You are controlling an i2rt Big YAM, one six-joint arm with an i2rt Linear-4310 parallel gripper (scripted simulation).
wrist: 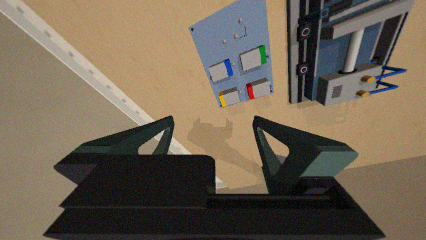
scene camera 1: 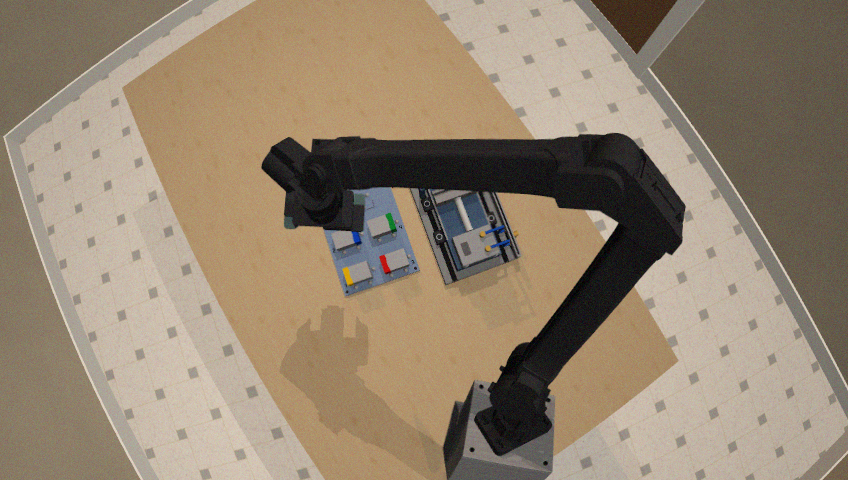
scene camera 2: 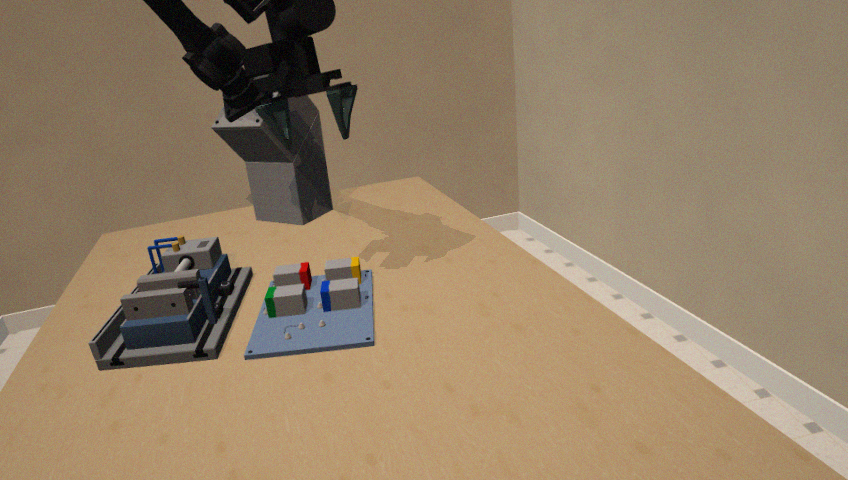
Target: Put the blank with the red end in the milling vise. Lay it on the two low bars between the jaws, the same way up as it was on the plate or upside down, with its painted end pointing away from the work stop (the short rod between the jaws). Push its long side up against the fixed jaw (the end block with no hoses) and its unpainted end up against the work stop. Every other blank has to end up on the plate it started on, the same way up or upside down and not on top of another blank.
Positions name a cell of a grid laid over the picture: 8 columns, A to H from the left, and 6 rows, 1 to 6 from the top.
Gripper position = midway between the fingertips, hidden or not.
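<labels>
Gripper visible in the wrist view (E4); the gripper also appears in scene camera 1 (D3) and in scene camera 2 (C2).
</labels>
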